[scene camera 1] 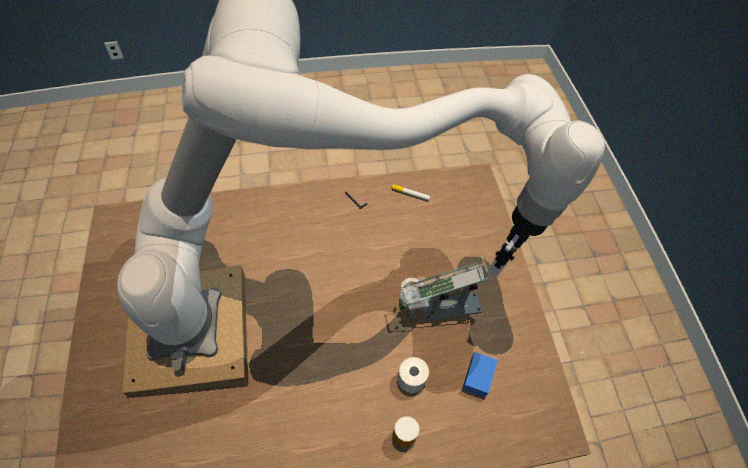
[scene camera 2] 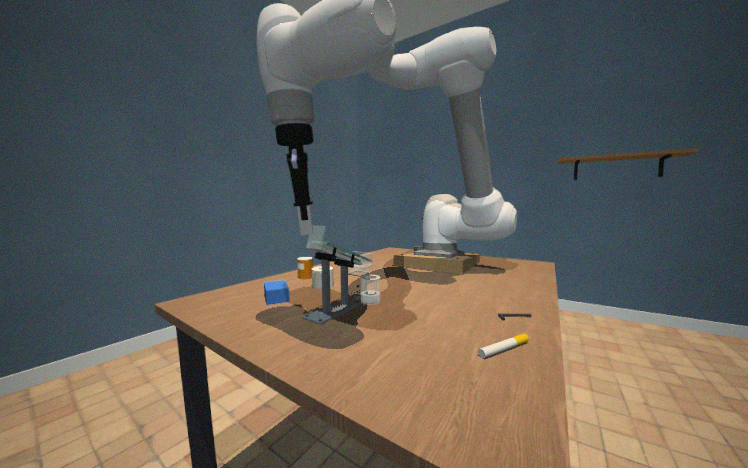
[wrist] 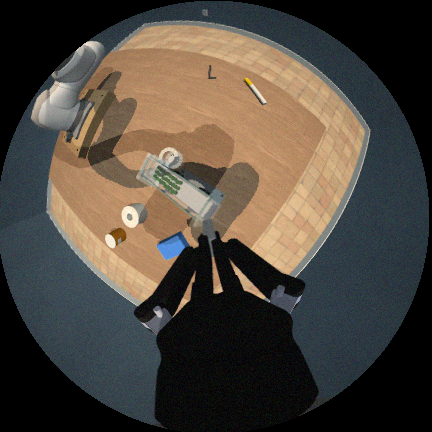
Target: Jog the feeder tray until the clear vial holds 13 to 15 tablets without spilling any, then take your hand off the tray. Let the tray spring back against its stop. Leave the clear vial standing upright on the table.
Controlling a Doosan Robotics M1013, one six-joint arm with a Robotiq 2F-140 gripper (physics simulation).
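Places are measured from the arm's base along level axes (x right, y ahead, z up), in metres.
Pixels of known places: gripper, fingertip midpoint: (scene camera 1: pixel 493 272) (scene camera 2: pixel 307 233) (wrist: pixel 208 226); arm's base at its link origin: (scene camera 1: pixel 185 324) (scene camera 2: pixel 439 254) (wrist: pixel 79 116).
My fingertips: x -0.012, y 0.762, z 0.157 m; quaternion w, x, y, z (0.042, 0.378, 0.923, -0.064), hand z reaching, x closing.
Ahead of a thing's pixels: the offset from my fingertips to its middle. "pt": to the spot under its first point.
The clear feeder tray @[pt dx -0.010, dy -0.037, dz -0.023 m] (scene camera 1: pixel 475 274) (scene camera 2: pixel 336 253) (wrist: pixel 192 196) slopes on its grey stand (scene camera 1: pixel 473 304) (scene camera 2: pixel 326 288), with rows of green tablets @[dx -0.007, dy -0.121, dz -0.070 m] (scene camera 1: pixel 438 287) (wrist: pixel 167 181) inside. The clear vial @[dx -0.044, dy -0.177, dz -0.166 m] (scene camera 1: pixel 408 283) (scene camera 2: pixel 370 290) (wrist: pixel 171 157) stands upright on the table by the tray's low end; its tablet count is unreadable. A few small green specks (scene camera 1: pixel 394 309) (scene camera 2: pixel 358 286) show near that end, outside the vial in these views; I cannot tell whether they rest on the table. My gripper (scene camera 1: pixel 494 270) (scene camera 2: pixel 305 226) (wrist: pixel 208 226) is shut and empty, its fingertips at the tray's raised end plate; contact is unclear.
A blue block @[dx +0.188, dy -0.030, dz -0.181 m] (scene camera 1: pixel 480 375) (scene camera 2: pixel 276 292) (wrist: pixel 173 246), a white roll @[dx +0.177, dy -0.198, dz -0.171 m] (scene camera 1: pixel 413 375) (wrist: pixel 133 216) and a white-capped orange bottle @[dx +0.313, dy -0.232, dz -0.165 m] (scene camera 1: pixel 406 432) (scene camera 2: pixel 304 268) (wrist: pixel 115 238) stand beside the feeder. A hex key @[dx -0.392, dy -0.297, dz -0.198 m] (scene camera 1: pixel 354 199) (scene camera 2: pixel 515 315) and a yellow-white marker @[dx -0.399, dy -0.128, dz -0.193 m] (scene camera 1: pixel 410 193) (scene camera 2: pixel 503 346) lie farther off.
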